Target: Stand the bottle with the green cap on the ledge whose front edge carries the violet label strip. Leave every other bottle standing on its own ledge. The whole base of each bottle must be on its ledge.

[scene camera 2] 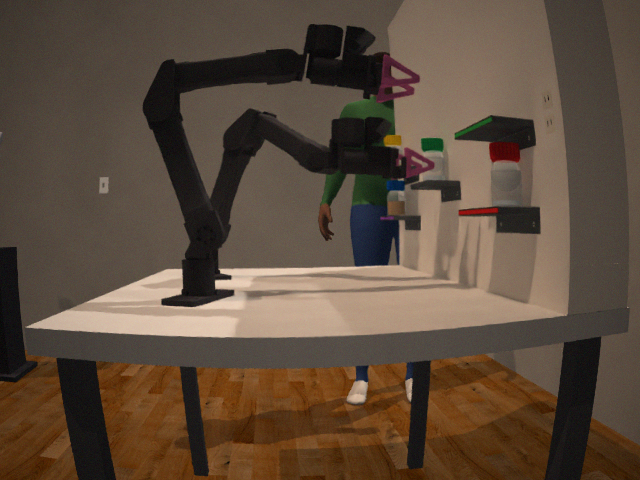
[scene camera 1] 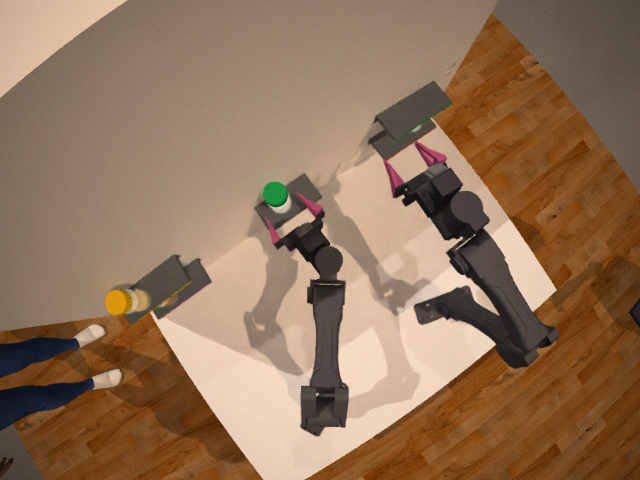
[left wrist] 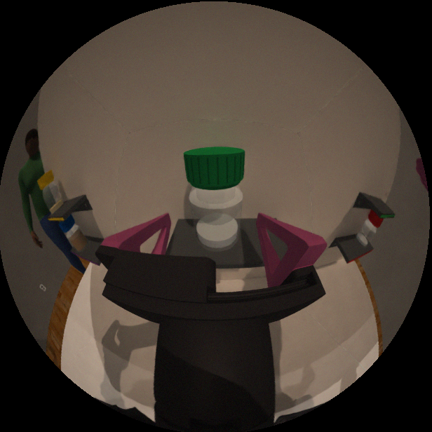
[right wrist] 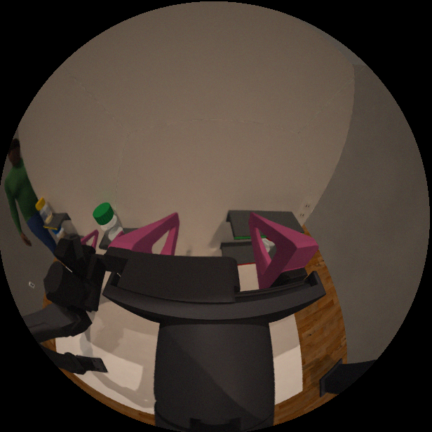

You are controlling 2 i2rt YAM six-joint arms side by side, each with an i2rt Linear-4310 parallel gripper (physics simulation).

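Frame: origin at the left arm's base, x ahead, y left, z up, level; metres.
Seen in the pictures: left gripper, fingertip midpoint: (scene camera 2: pixel 428 166) (scene camera 1: pixel 281 205); right gripper, fingertip midpoint: (scene camera 2: pixel 416 85) (scene camera 1: pixel 399 151); right arm's base, origin of the base link: (scene camera 2: pixel 199 299) (scene camera 1: pixel 444 305).
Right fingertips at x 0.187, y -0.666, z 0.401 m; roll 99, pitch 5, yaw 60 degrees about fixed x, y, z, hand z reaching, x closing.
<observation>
A point is followed by its place in that frame.
The green-capped bottle (scene camera 1: pixel 276 193) {x 0.383, y -0.474, z 0.332 m} (scene camera 2: pixel 434 155) {x 0.372, y -0.494, z 0.290 m} (left wrist: pixel 215 172) (right wrist: pixel 104 214) stands upright on the middle ledge (scene camera 1: pixel 308 188) {x 0.346, y -0.542, z 0.227 m} (scene camera 2: pixel 433 184) {x 0.318, y -0.546, z 0.217 m} (left wrist: pixel 247 255). My left gripper (scene camera 1: pixel 282 206) {x 0.375, y -0.464, z 0.266 m} (scene camera 2: pixel 431 164) {x 0.375, y -0.464, z 0.266 m} (left wrist: pixel 213 217) is open, level with the bottle's body, one fingertip toward each side of it, not gripping it. The violet-strip ledge (scene camera 1: pixel 200 273) (scene camera 2: pixel 408 220) (left wrist: pixel 92 247) is at the left in scene camera 1, under the yellow-strip ledge (scene camera 1: pixel 160 281) {x 0.537, y -0.157, z 0.297 m} (left wrist: pixel 75 206). A blue-capped bottle (scene camera 2: pixel 395 196) {x 0.541, y -0.117, z 0.214 m} (left wrist: pixel 70 227) stands on it. My right gripper (scene camera 1: pixel 401 152) {x 0.187, y -0.666, z 0.401 m} (scene camera 2: pixel 416 85) {x 0.187, y -0.666, z 0.401 m} (right wrist: pixel 213 217) is open and empty, high near the right-hand ledges.
A yellow-capped bottle (scene camera 1: pixel 119 301) {x 0.551, y -0.098, z 0.402 m} (scene camera 2: pixel 392 140) {x 0.542, y -0.112, z 0.385 m} (left wrist: pixel 47 181) stands on the yellow-strip ledge. A red-capped bottle (scene camera 2: pixel 505 175) {x 0.170, y -0.898, z 0.207 m} (left wrist: pixel 374 220) stands on the red-strip ledge (scene camera 1: pixel 379 144) {x 0.247, y -0.774, z 0.157 m} (scene camera 2: pixel 516 212) {x 0.153, y -0.933, z 0.148 m}, below the green-strip ledge (scene camera 1: pixel 413 108) {x 0.207, y -0.843, z 0.297 m} (scene camera 2: pixel 498 129) {x 0.177, y -0.884, z 0.285 m}. The wall rises behind all ledges.
</observation>
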